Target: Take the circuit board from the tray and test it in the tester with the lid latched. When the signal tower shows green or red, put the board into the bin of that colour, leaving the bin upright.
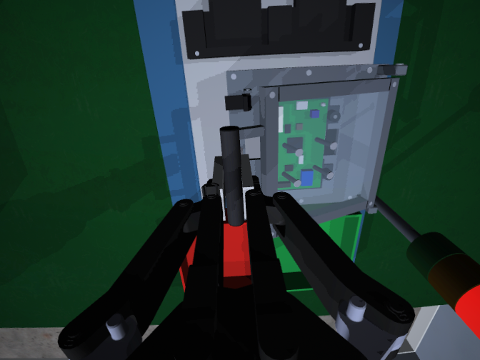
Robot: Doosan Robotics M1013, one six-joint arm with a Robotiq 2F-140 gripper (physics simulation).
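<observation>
The circuit board (pixel 316 135) lies green in the tester (pixel 270 135), under the clear lid (pixel 357 150), which looks lowered over it. A black catch (pixel 237 102) is at the tester's left edge; I cannot tell if it is latched. A dark round handle (pixel 230 150) is joined to the lid's left side by a short arm. My gripper (pixel 232 168) is shut on this handle. The signal tower (pixel 445 257) at the lower right shows bright red. The red bin (pixel 236 250) shows between the gripper's links, and the green bin (pixel 345 235) is right of it, partly hidden.
A black slotted holder (pixel 280 31) stands on the pale plate above the tester. The tower's dark pole (pixel 397 218) runs close to the tester's lower right corner. A blue border (pixel 159 85) and a green surface (pixel 65 125) lie to the left.
</observation>
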